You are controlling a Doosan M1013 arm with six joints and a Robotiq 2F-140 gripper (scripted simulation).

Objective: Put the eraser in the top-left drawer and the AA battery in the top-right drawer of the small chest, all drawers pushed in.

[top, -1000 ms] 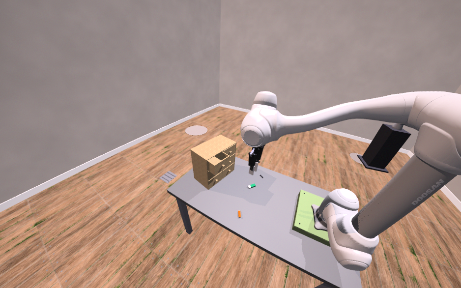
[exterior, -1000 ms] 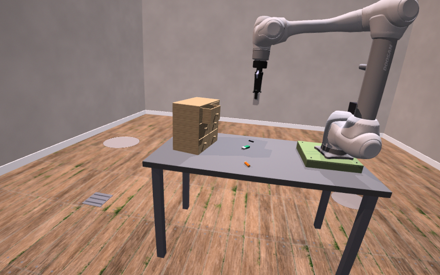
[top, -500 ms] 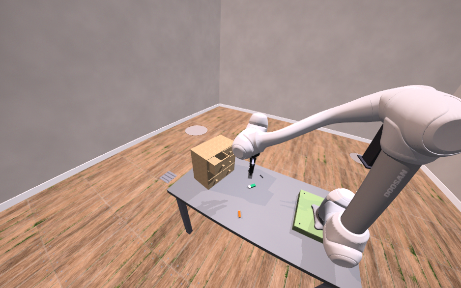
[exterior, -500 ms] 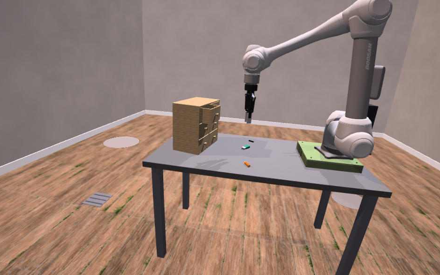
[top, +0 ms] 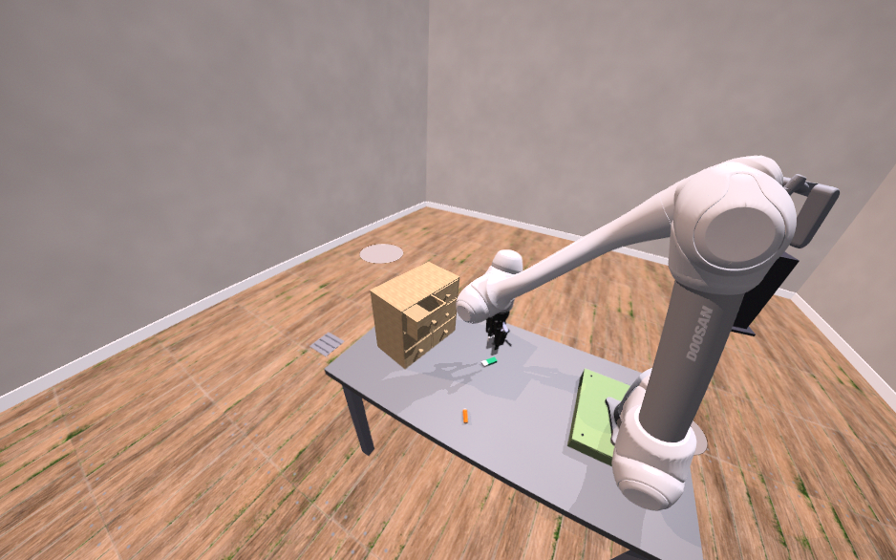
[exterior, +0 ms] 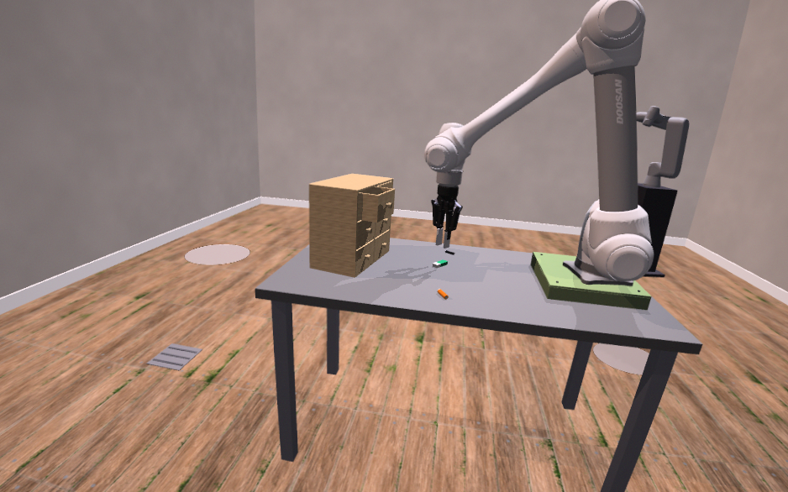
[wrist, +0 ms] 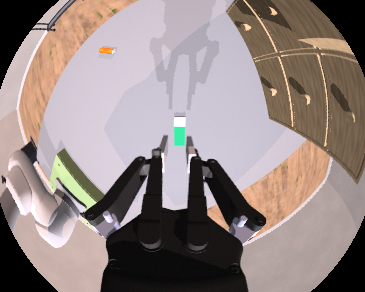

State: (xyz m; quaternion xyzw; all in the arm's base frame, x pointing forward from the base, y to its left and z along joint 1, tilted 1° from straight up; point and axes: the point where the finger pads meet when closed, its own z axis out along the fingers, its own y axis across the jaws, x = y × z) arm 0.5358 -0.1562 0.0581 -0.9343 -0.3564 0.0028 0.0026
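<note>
Now: the eraser 110 mm below my hand. Round my hand: small dark object 150 mm to the right, 110 mm below, 60 mm behind; then orange AA battery 270 mm to the left, 110 mm below, 30 mm ahead.
</note>
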